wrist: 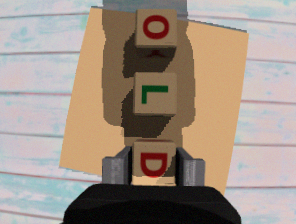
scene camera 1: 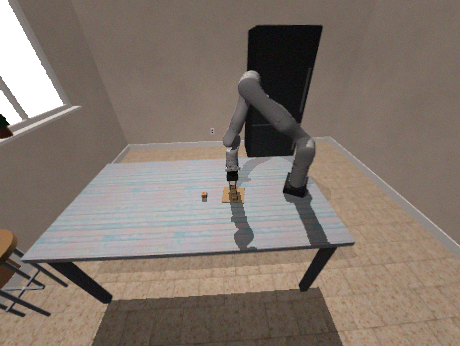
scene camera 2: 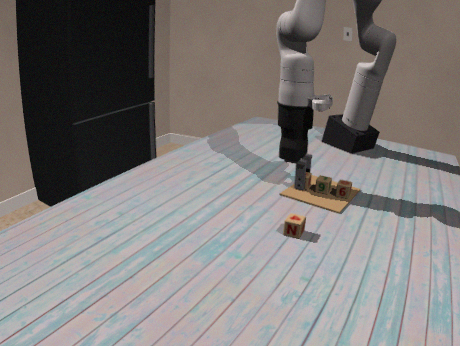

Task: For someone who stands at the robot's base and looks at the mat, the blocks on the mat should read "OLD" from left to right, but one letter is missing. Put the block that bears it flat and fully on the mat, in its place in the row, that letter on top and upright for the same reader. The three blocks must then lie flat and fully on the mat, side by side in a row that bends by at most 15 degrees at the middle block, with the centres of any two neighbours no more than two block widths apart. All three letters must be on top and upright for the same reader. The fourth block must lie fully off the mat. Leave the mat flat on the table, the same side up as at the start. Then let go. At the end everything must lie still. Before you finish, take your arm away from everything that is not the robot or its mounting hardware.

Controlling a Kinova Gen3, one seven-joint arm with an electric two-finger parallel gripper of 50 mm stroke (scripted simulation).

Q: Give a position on a tan mat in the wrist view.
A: At 210,61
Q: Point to a tan mat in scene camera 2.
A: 330,202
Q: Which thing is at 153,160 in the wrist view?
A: A red d block.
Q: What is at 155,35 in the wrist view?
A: A red o block.
